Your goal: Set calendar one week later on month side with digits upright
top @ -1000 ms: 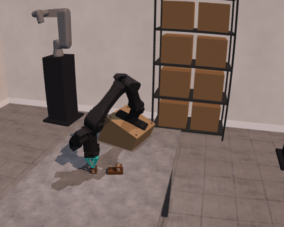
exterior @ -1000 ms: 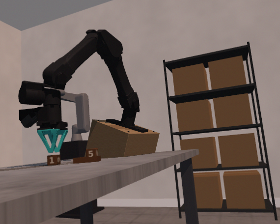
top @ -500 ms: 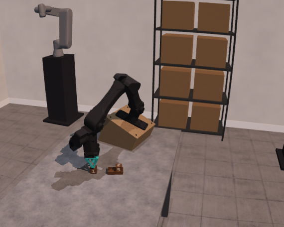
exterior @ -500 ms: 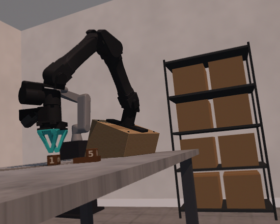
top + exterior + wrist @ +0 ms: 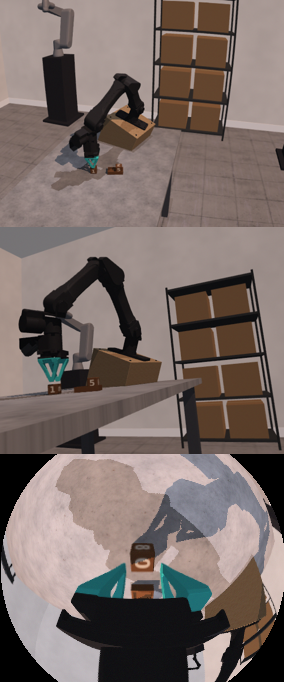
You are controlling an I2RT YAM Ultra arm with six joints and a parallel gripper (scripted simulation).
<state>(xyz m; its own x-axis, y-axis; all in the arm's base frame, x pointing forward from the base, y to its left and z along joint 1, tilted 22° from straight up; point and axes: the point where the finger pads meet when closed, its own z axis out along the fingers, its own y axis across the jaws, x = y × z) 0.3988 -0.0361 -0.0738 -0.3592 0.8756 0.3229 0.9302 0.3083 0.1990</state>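
The brown cube is 3 cm below my hand. Round my hand: brown calendar tray 4 cm behind, 10 cm to the left, 4 cm below.
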